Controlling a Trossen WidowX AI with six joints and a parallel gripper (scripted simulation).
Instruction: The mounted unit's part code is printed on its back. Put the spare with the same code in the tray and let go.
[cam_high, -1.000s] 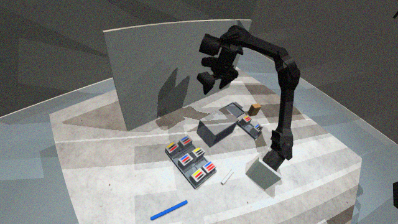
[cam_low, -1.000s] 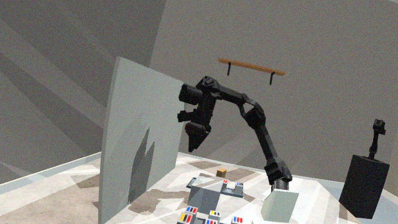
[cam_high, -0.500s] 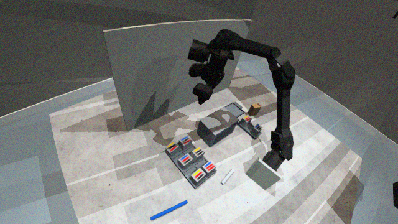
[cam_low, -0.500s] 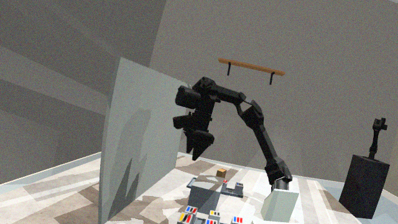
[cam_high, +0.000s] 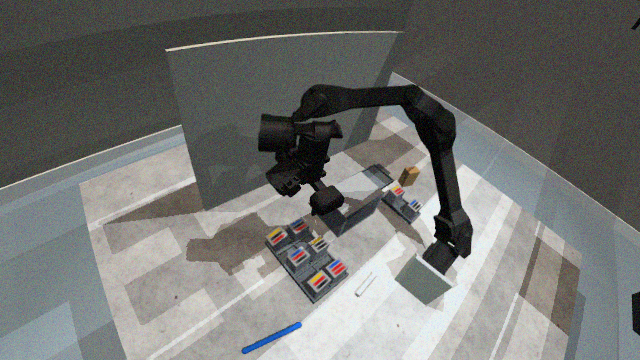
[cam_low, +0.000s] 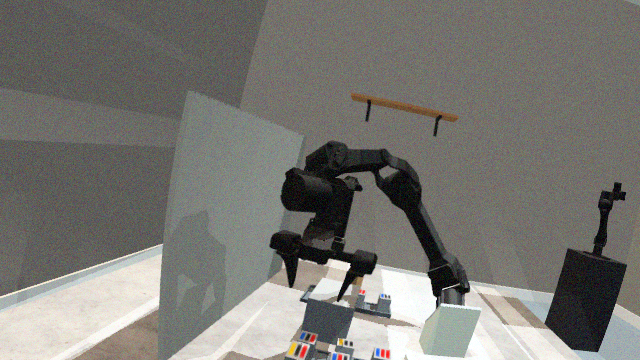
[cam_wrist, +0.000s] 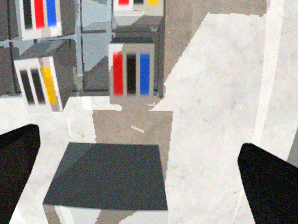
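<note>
Right now my gripper tip is 1 cm past the grey spare, 1 cm to the right of it and 10 cm above it. Also, from my gripper tip: blue stick (18 cm behind, 21 cm to the left, 14 cm below); grey box (3 cm behind, 16 cm to the right, 9 cm below); grey panel (20 cm ahead, 17 cm to the right, 8 cm above).
</note>
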